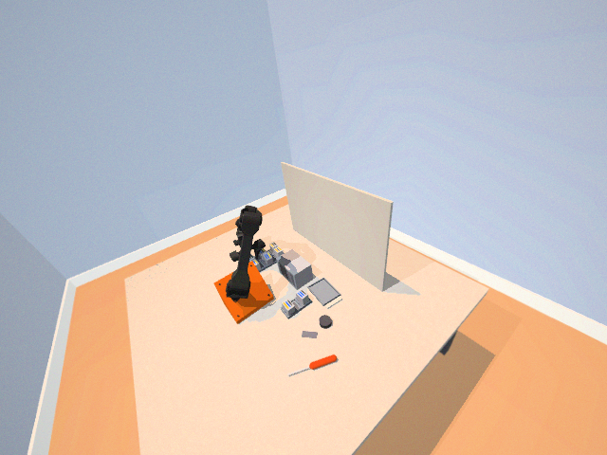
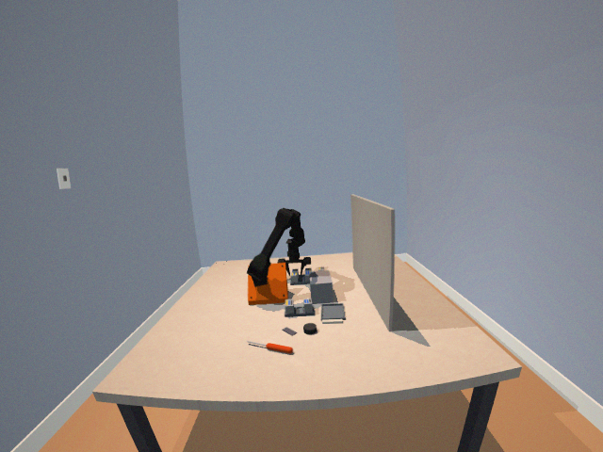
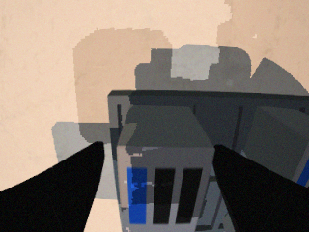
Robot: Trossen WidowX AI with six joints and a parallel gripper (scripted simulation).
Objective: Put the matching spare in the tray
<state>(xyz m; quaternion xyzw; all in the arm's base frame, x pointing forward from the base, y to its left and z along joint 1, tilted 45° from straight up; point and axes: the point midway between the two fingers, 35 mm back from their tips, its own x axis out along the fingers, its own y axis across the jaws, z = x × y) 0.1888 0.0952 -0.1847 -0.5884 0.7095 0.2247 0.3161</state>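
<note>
Right now my gripper tip is 43 cm to the left of the grey tray, 10 cm short of it and 2 cm above it. Round my gripper tip: grey mounted unit (25 cm to the right, 9 cm ahead, 3 cm above); black puck (54 cm to the right, 2 cm behind, 1 cm below); beige board (32 cm ahead, 29 cm to the right, 21 cm above).
</note>
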